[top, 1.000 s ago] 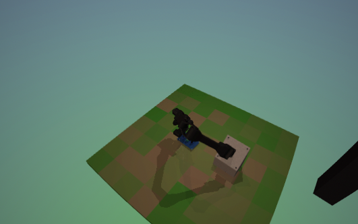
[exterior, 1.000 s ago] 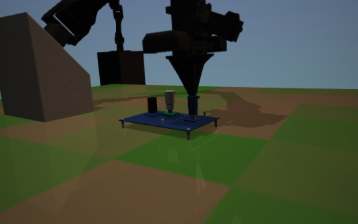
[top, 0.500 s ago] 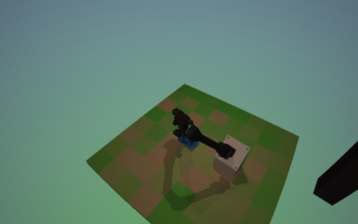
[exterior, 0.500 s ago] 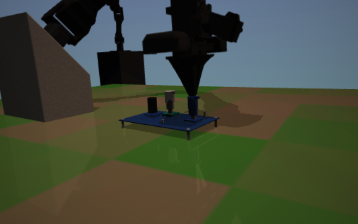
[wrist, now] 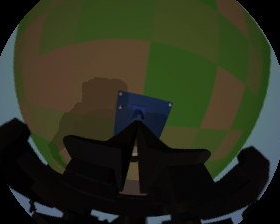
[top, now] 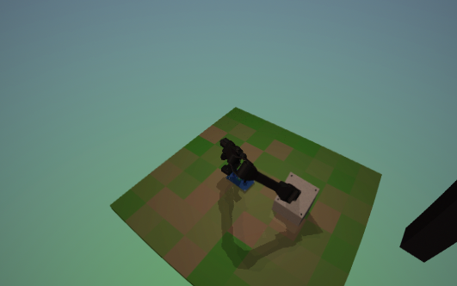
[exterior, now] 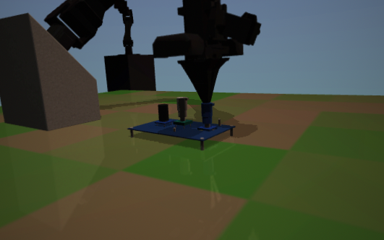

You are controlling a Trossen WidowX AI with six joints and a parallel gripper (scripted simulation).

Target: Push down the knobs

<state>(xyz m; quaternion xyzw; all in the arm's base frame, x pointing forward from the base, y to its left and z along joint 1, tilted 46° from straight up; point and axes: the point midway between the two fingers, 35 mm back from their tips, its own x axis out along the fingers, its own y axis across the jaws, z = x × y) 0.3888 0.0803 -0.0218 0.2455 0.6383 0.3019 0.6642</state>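
The blue knob lies 10 mm below my gripper tip.
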